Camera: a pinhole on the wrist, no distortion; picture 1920 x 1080 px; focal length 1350.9 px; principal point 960.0 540.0 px. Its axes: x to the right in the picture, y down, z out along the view. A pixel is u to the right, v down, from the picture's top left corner.
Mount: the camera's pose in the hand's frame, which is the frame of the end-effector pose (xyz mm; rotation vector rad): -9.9 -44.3 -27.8 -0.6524 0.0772 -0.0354
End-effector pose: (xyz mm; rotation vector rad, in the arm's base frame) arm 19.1 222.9 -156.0 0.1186 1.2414 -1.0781
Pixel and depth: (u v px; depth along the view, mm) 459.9 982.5 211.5
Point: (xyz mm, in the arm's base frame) 197.5 279.1 -126.5
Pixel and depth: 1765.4 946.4 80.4
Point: 43.4 196.4 -194.4
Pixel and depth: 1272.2 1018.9 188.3
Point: 155.6 210.5 -221.0
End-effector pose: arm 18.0 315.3 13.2 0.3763 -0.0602 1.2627
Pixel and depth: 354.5 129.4 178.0
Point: -4.5 206.0 142.0
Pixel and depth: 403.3 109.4 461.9
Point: -82.8 62.9 415.6
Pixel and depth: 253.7 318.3 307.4
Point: -89.6 130.9 244.0
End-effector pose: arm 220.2 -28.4 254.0 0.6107 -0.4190 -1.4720
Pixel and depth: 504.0 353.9 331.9
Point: 148.9 30.7 552.4
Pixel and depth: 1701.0 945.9 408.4
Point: 338.1 -302.7 567.3
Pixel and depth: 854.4 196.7 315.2
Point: 120.1 -54.0 519.4
